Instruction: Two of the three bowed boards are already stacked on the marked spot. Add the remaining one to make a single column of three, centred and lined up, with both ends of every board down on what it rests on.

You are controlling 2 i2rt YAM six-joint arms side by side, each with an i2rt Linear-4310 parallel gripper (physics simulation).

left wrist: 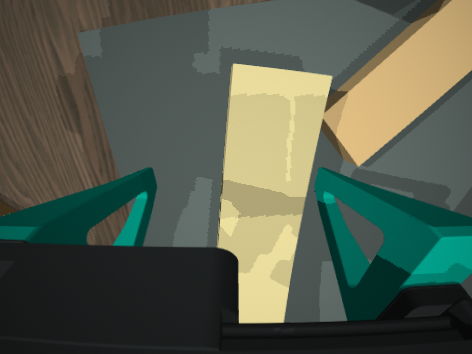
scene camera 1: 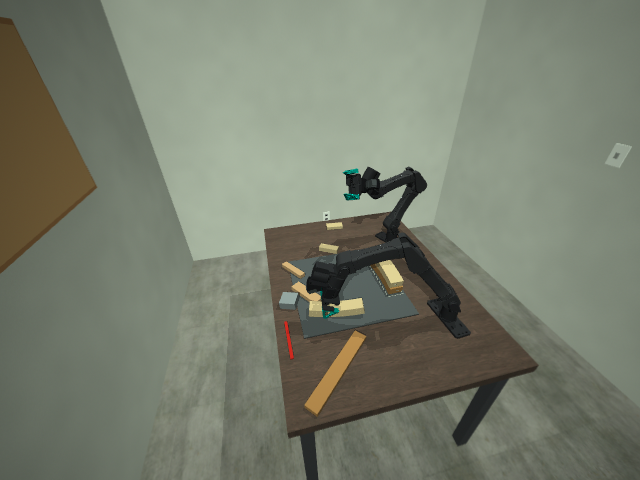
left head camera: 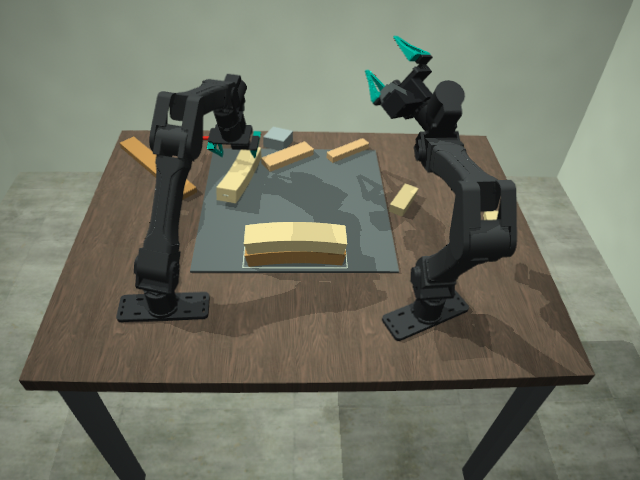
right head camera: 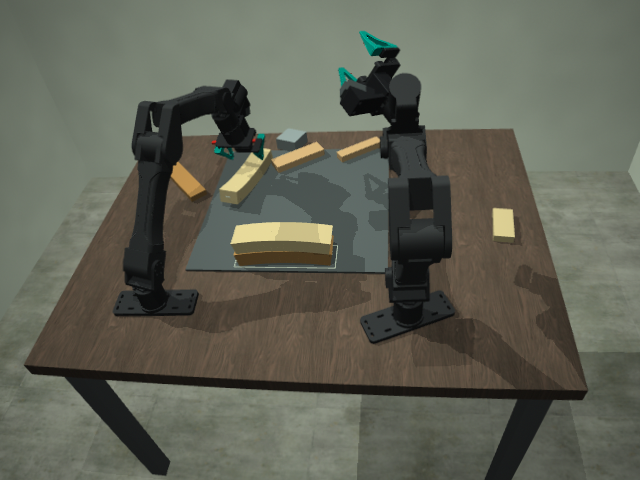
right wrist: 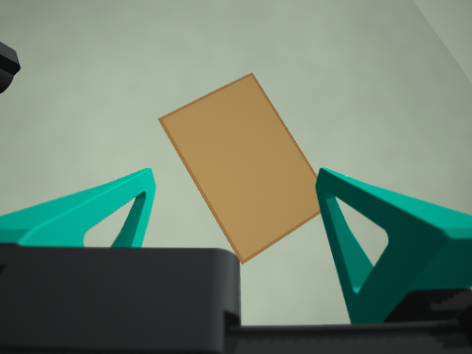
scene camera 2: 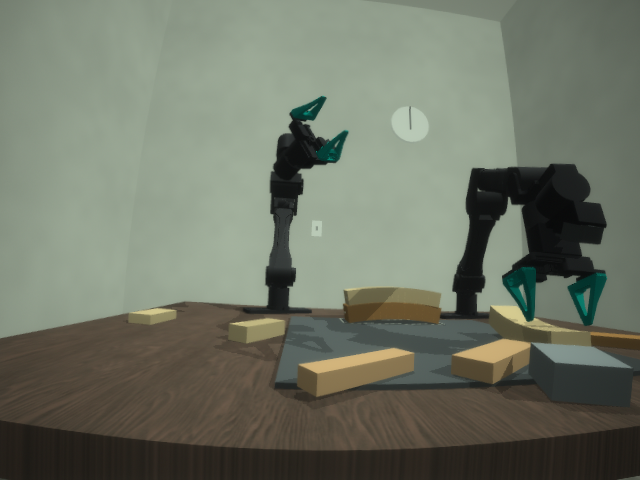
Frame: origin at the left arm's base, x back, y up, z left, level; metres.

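Where they show: left gripper, fingertip midpoint: (left wrist: 235, 176) (scene camera 1: 323, 308) (left head camera: 238, 156) (right head camera: 247, 158) (scene camera 2: 559, 323); right gripper, fingertip midpoint: (scene camera 1: 344, 183) (left head camera: 380, 53) (right head camera: 350, 50) (right wrist: 235, 177) (scene camera 2: 335, 113); left arm's base at its link origin: (scene camera 1: 447, 317) (left head camera: 164, 308) (right head camera: 156, 304) (scene camera 2: 466, 317); right arm's base at its link origin: (left head camera: 425, 314) (right head camera: 407, 317) (scene camera 2: 277, 312).
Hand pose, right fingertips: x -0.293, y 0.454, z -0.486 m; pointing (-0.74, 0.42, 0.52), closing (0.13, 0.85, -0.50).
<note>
Things, the pixels of their top centre, and the offset from my right fingertips. "spot": a spot on its surface instead.
- loose pale bowed board at its top centre: (left wrist: 262, 265) (scene camera 2: 530, 311) (left head camera: 239, 163) (right head camera: 245, 165) (scene camera 1: 335, 302) dx -0.149, dy -0.390, dz +0.321 m
- pale board at its top centre: (left head camera: 294, 231) (right head camera: 280, 231) (scene camera 2: 392, 287) (scene camera 1: 386, 264) dx +0.156, dy -0.361, dz +0.186 m
- orange-brown board at its top centre: (left head camera: 294, 242) (right head camera: 281, 242) (scene camera 2: 392, 301) (scene camera 1: 385, 270) dx +0.156, dy -0.398, dz +0.187 m
- marked outline at a spot on its surface: (left head camera: 294, 267) spot: dx +0.191, dy -0.449, dz +0.188 m
- grey block at its top centre: (scene camera 2: 575, 350) (left head camera: 278, 133) (right head camera: 291, 134) (scene camera 1: 288, 297) dx -0.330, dy -0.411, dz +0.209 m
- long orange plank at its top centre: (left head camera: 155, 163) (right head camera: 173, 168) (scene camera 1: 338, 366) dx -0.222, dy -0.436, dz +0.571 m
- red stick at its top centre: (scene camera 1: 288, 338) dx -0.369, dy -0.448, dz +0.394 m
The loose pale bowed board (left head camera: 237, 178) (right head camera: 245, 178) (left wrist: 265, 140) lies slanted on the mat; its ends appear turned up. My left gripper (left head camera: 237, 155) (right head camera: 245, 157) (scene camera 2: 558, 321) (left wrist: 235, 176) is open, pointing down above the board's far part; in the left wrist view the fingers stand either side of it, holding nothing. A pale board (left head camera: 294, 233) (right head camera: 281, 233) (scene camera 2: 392, 295) rests on an orange-brown board (left head camera: 294, 257) (right head camera: 283, 257) (scene camera 2: 392, 313) inside the marked outline (left head camera: 294, 267), both arched up in the middle. My right gripper (left head camera: 381, 54) (scene camera 2: 336, 114) (right wrist: 235, 177) is open, empty and raised high.
A tan block (left head camera: 287, 156) (left wrist: 400, 85) lies close to the loose board's far end, with a grey block (left head camera: 277, 137) behind. Another tan block (left head camera: 348, 149), pale blocks (left head camera: 403, 198) (right head camera: 503, 224), a long orange plank (scene camera 1: 336, 373) and a red stick (scene camera 1: 288, 339) lie around.
</note>
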